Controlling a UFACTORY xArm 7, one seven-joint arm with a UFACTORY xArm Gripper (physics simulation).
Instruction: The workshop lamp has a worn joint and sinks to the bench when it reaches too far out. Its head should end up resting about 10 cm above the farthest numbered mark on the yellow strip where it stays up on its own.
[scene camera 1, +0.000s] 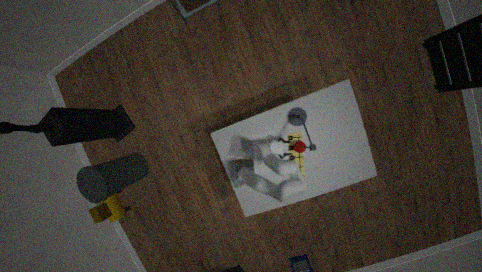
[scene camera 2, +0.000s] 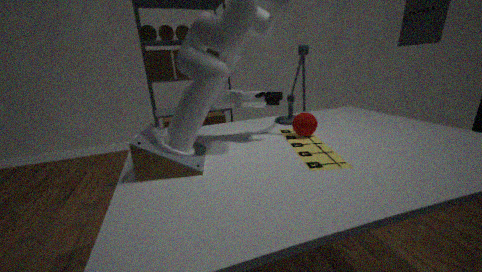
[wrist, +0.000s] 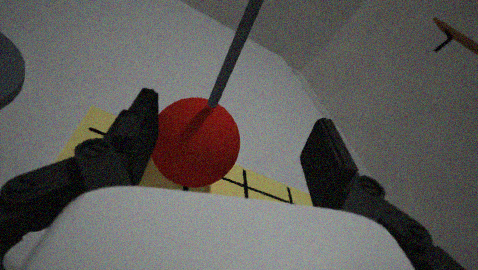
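Seen in the pictures: gripper, between the fingertips: (scene camera 1: 291, 147) (scene camera 2: 280, 98) (wrist: 235, 126); arm's base, origin of its link: (scene camera 1: 244, 173) (scene camera 2: 176, 146).
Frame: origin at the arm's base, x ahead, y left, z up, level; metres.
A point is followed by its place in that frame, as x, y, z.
Observation:
The lamp's round base (scene camera 1: 297, 116) {0.647, 0.185, -0.007} (scene camera 2: 284, 120) {0.606, 0.168, -0.049} stands on the bench, and its grey elbow joint (scene camera 1: 313, 147) {0.560, 0.008, 0.302} (scene camera 2: 303, 49) {0.546, -0.011, 0.285} is high above it. The red ball-shaped lamp head (scene camera 1: 299, 146) {0.527, -0.028, 0.034} (scene camera 2: 305, 124) {0.501, -0.083, 0.002} (wrist: 197, 142) {0.506, -0.020, 0.022} hangs low, close to the bench, over the lamp-base half of the yellow strip (scene camera 1: 301, 170) {0.444, -0.263, -0.062} (scene camera 2: 327, 159) {0.413, -0.269, -0.061} (wrist: 82, 132) {0.582, 0.050, -0.061}. Whether it touches the bench is unclear. The strip's end label farthest from the base looks like 5. My gripper (scene camera 1: 291, 147) {0.457, 0.018, 0.099} (scene camera 2: 272, 98) {0.457, 0.018, 0.099} (wrist: 235, 126) {0.457, 0.018, 0.099} is wide open and empty, higher than the head, whose thin rod (wrist: 235, 55) {0.538, -0.027, 0.100} shows between the spread fingers.
My arm (scene camera 2: 187, 110) {0.034, -0.066, 0.126} rises from a wedge mount (scene camera 2: 162, 162) {-0.063, -0.083, -0.009} on the white bench (scene camera 1: 345, 130) {0.946, -0.150, -0.062} (scene camera 2: 225, 220) {0.002, -0.351, -0.062} and reaches over it toward the strip. The lamp's thin arms slant from elbow to base and to head. A shelf rack (scene camera 2: 150, 82) stands behind my arm.

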